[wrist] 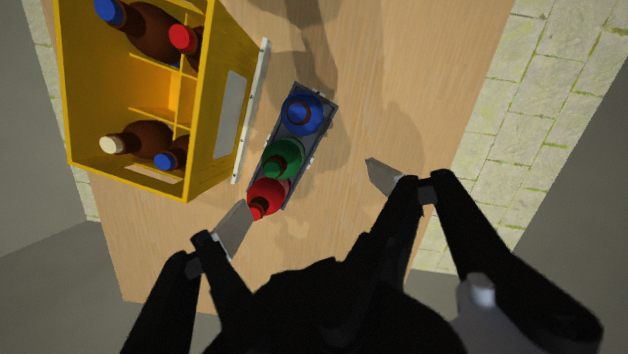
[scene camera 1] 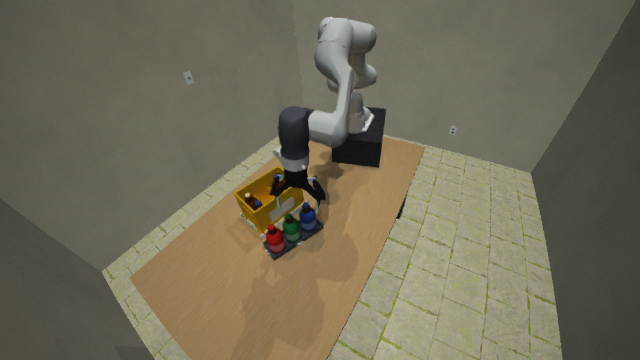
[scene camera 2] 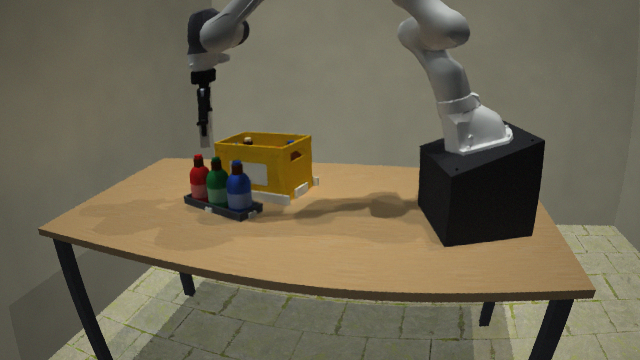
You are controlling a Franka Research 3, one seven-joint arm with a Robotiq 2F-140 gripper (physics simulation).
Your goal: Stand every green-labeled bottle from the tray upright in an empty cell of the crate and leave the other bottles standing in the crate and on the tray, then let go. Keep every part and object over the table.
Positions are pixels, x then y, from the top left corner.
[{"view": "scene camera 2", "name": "gripper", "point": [206, 139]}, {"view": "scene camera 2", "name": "blue bottle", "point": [238, 185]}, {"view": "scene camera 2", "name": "green-labeled bottle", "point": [216, 179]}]
